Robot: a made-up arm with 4 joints.
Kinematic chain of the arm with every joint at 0, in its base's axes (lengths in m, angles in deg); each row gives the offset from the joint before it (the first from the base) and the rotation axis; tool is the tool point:
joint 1: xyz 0 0 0.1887 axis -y
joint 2: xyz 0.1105 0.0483 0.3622 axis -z
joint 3: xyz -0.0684 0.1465 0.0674 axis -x
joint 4: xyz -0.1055 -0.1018 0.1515 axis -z
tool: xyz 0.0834 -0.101 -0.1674
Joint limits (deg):
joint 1: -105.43..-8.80
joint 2: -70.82..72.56
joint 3: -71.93..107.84
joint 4: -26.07..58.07
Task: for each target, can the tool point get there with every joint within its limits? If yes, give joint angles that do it. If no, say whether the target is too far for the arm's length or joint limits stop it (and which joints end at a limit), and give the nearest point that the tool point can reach.
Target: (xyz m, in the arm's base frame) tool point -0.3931 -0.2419 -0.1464
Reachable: no: joint limits stop it (at a limit: joint 1, joint 2) | nearest point 0.2217 -0.1133 0.0780 | short by 0.667 m
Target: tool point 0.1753 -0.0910 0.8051
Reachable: yes | joints -18.39 -59.46 69.00 46.81
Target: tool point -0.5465 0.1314 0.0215
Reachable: no: joint limits stop it (at a limit: joint 1, joint 3, joint 4) | nearest point -0.0881 0.0792 0.4146 | short by 0.606 m
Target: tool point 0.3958 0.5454 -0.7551
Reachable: no: too far | nearest point 0.5635 0.3117 -0.2140 | short by 0.613 m
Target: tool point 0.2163 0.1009 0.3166
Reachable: yes | joints -55.66 12.12 -53.01 6.80
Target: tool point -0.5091 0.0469 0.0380
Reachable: no: joint limits stop it (at a limit: joint 1, joint 3, joint 4) | nearest point -0.0901 0.0477 0.4150 | short by 0.564 m
